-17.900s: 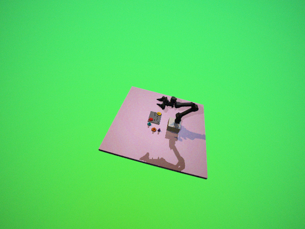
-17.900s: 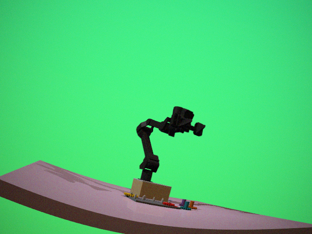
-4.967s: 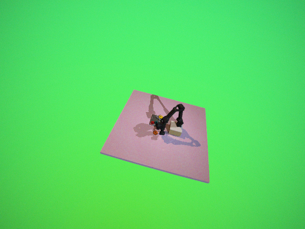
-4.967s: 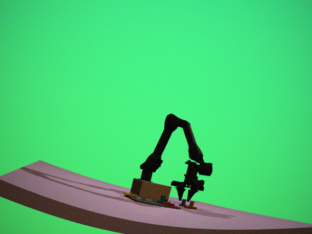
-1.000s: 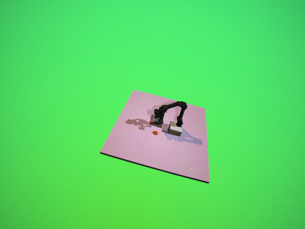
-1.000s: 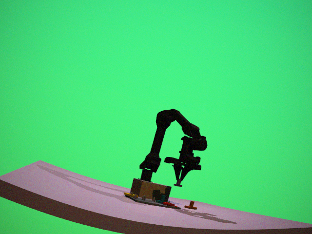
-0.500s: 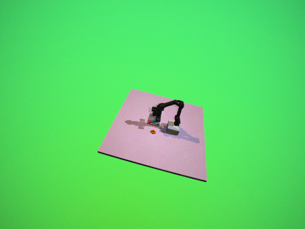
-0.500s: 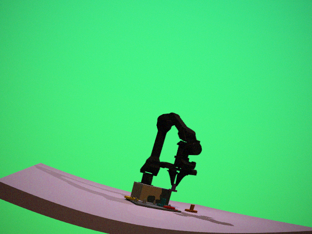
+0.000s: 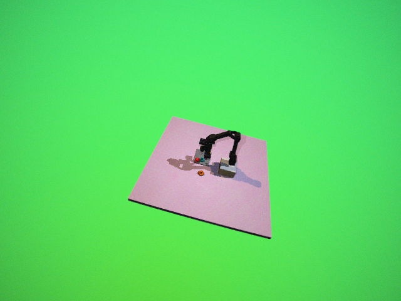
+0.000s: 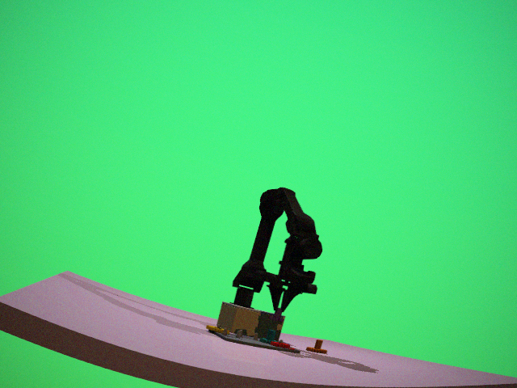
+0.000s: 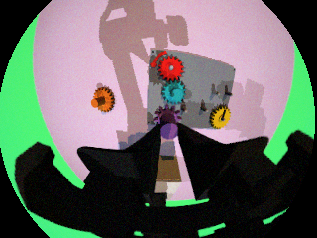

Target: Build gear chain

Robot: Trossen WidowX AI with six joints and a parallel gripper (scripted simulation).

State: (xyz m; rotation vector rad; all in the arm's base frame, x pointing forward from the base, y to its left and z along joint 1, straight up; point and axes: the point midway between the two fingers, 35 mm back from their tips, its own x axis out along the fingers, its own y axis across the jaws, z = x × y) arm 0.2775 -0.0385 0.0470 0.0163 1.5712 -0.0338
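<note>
My gripper tip is 80 mm above the teal gear, 30 mm short of it and 20 mm to the left of it. Also, from my gripper tip: red gear (90 mm below, 80 mm ahead, 20 mm to the right); purple gear (10 mm below); grey board (100 mm below, 70 mm to the right, 20 mm ahead).
</note>
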